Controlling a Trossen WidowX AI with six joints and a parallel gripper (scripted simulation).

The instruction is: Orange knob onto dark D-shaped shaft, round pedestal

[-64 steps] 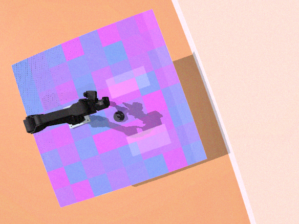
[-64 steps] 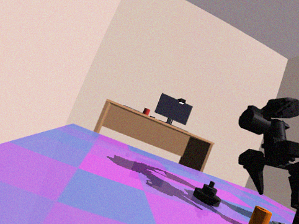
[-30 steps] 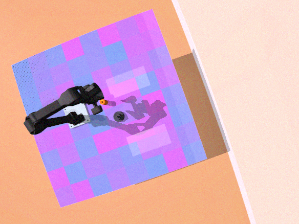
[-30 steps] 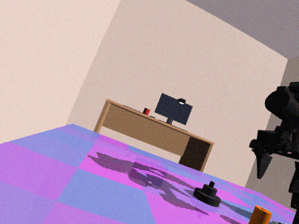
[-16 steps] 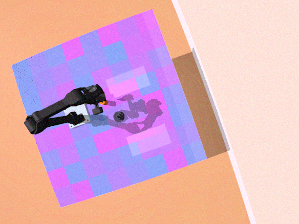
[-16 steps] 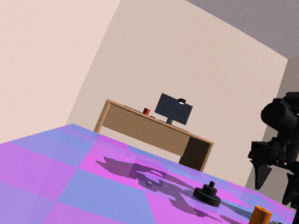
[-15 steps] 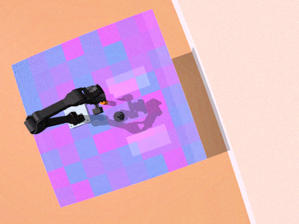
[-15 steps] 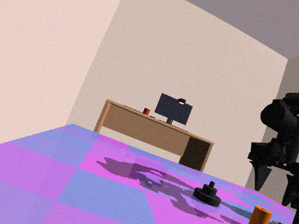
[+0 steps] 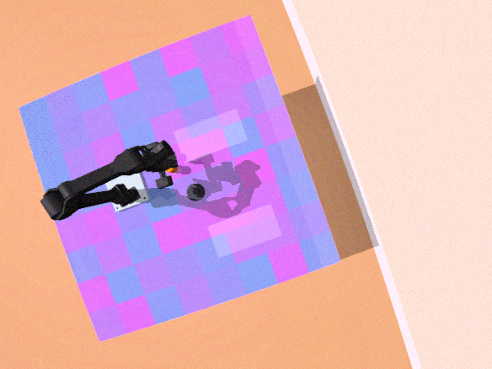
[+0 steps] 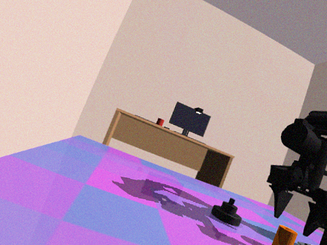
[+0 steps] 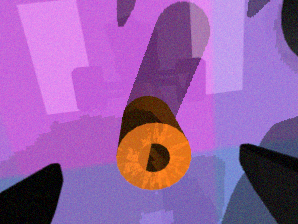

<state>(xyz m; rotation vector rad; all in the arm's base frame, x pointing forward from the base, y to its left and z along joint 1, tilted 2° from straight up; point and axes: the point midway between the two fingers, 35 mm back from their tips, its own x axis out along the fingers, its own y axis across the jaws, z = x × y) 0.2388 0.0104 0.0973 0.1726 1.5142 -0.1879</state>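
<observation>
Right now my gripper tip is 40 mm above the orange knob. Also, from my gripper tip: round pedestal: 30 mm ahead, 160 mm to the right, 40 mm below.
</observation>
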